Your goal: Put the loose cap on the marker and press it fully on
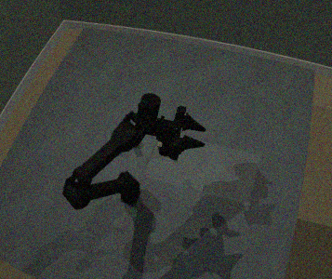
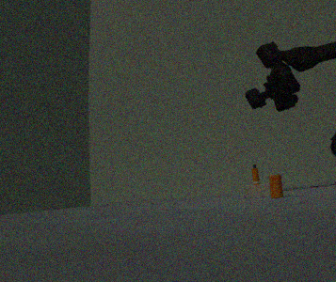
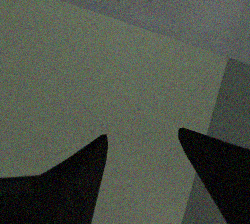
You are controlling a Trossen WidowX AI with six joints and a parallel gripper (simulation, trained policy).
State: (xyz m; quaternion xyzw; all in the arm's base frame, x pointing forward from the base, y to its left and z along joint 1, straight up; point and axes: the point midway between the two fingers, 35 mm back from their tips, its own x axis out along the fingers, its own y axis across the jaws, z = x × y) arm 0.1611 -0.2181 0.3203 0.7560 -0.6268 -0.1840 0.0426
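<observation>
Now: gripper tip 32 cm to the right of the orange cap, 29 cm above it and 5 cm short of it. Also, from my gripper tip: orange marker 25 cm below, 18 cm to the left, 9 cm ahead; then pale holder block 30 cm below, 18 cm to the left, 9 cm ahead.
</observation>
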